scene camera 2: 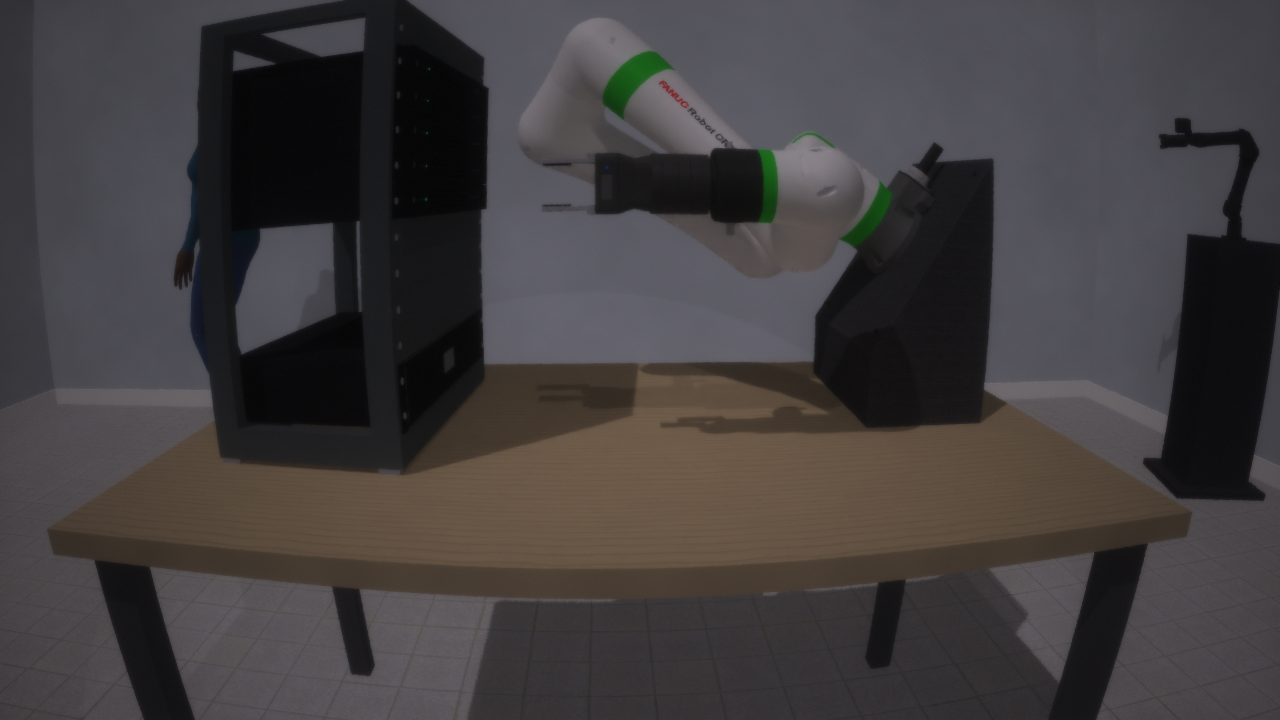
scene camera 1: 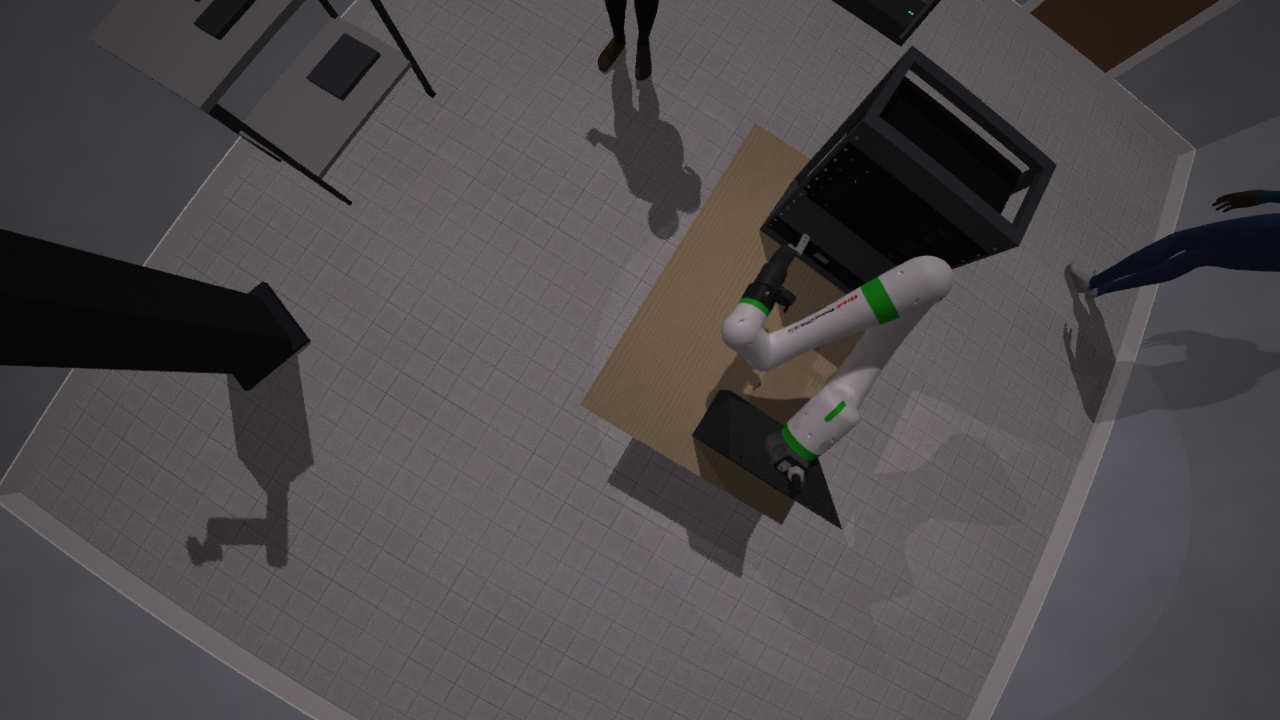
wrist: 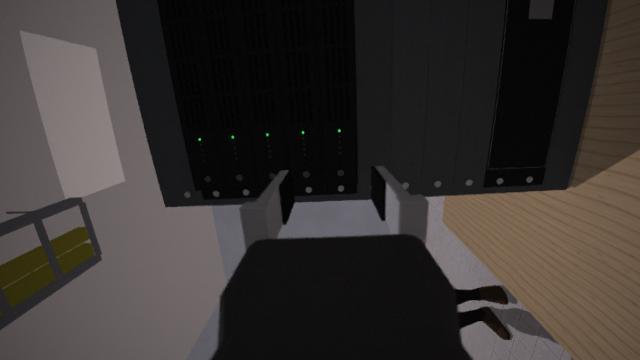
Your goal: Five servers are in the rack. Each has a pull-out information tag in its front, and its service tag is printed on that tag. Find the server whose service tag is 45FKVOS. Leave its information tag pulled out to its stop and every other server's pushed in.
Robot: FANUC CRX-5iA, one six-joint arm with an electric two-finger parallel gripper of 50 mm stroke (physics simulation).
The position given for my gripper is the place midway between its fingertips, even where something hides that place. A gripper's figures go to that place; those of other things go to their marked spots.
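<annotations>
I see my gripper [scene camera 2: 542,185], which is 0.98 m from the lens. There is a dark rack [scene camera 2: 395,136] as well, and the rack is 0.95 m from the lens.
</annotations>
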